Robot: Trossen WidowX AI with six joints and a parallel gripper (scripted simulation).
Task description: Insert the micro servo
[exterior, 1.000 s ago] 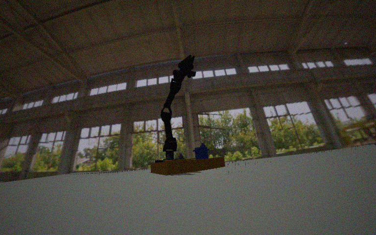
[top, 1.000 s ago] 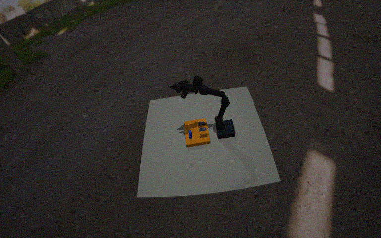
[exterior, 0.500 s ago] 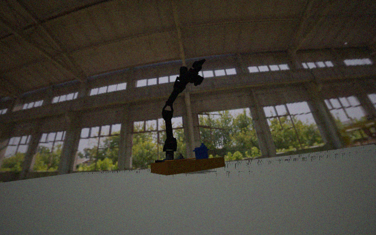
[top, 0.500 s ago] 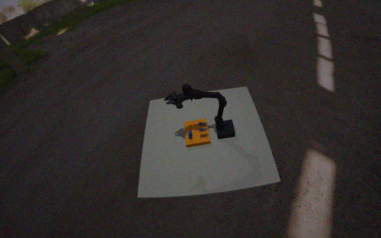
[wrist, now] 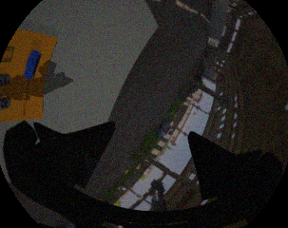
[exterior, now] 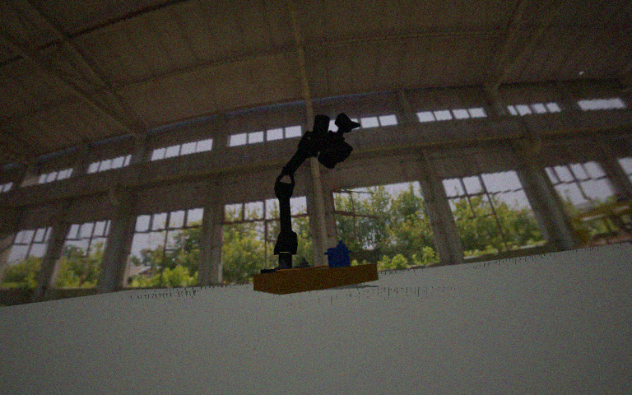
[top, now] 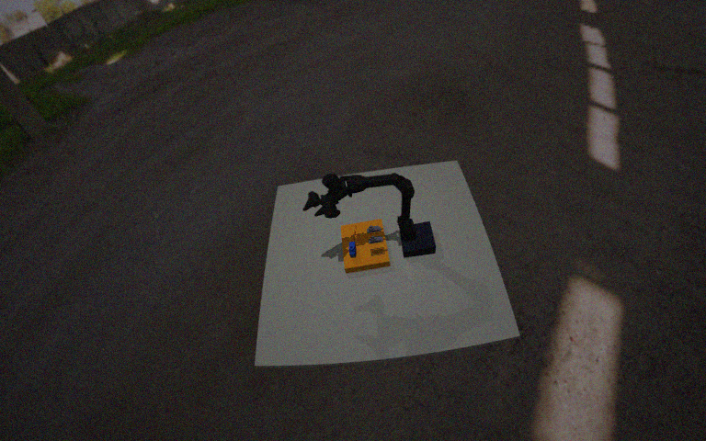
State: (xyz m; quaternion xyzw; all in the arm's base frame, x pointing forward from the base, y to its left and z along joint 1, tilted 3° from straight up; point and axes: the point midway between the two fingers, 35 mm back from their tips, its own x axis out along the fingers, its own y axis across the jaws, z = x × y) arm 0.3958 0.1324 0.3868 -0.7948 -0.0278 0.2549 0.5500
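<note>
The orange deck lies 380 mm below my gripper tip, 150 mm behind it and 100 mm to the right of it.
</note>
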